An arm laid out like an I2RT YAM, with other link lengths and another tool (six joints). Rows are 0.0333 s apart.
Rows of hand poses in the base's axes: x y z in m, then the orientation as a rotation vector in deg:
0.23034, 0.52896, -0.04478, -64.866, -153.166, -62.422
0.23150, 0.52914, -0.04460, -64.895, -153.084, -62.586
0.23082, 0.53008, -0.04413, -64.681, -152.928, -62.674
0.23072, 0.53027, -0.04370, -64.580, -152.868, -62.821
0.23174, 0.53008, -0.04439, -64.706, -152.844, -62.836
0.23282, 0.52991, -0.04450, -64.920, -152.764, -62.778
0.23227, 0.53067, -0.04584, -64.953, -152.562, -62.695
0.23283, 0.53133, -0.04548, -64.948, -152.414, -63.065
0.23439, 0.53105, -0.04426, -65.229, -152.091, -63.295
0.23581, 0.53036, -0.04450, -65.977, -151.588, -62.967
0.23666, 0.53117, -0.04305, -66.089, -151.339, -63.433
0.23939, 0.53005, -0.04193, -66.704, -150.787, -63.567
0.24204, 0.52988, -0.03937, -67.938, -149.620, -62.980
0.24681, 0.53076, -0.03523, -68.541, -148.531, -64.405
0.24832, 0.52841, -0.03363, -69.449, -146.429, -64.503
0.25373, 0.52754, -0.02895, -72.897, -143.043, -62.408
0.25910, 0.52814, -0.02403, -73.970, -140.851, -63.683
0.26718, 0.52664, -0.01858, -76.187, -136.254, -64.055
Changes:
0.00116, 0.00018, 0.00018, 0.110, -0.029, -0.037
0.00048, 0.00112, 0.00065, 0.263, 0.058, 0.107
0.00038, 0.00131, 0.00108, 0.373, 0.032, 0.160
0.00140, 0.00112, 0.00039, 0.374, 0.032, 0.074
0.00248, 0.00095, 0.00028, 0.361, 0.105, -0.060
0.00193, 0.00171, -0.00106, 0.429, 0.297, -0.059
0.00249, 0.00237, -0.00070, 0.668, 0.209, -0.096
0.00405, 0.00209, 0.00052, 0.900, 0.301, -0.300
0.00547, 0.00140, 0.00028, 0.920, 0.786, -0.739
0.00632, 0.00221, 0.00173, 1.237, 0.709, -0.865
0.00905, 0.00109, 0.00285, 1.500, 0.988, -1.275
0.01170, 0.00092, 0.00541, 1.690, 2.050, -1.989
0.01647, 0.00180, 0.00955, 2.795, 2.012, -2.548
0.01798, -0.00055, 0.01115, 3.835, 3.400, -3.114
0.02339, -0.00142, 0.01583, 4.197, 6.622, -5.178
0.02876, -0.00082, 0.02075, 5.761, 7.357, -6.075
0.03684, -0.00232, 0.02620, 8.043, 10.127, -7.723

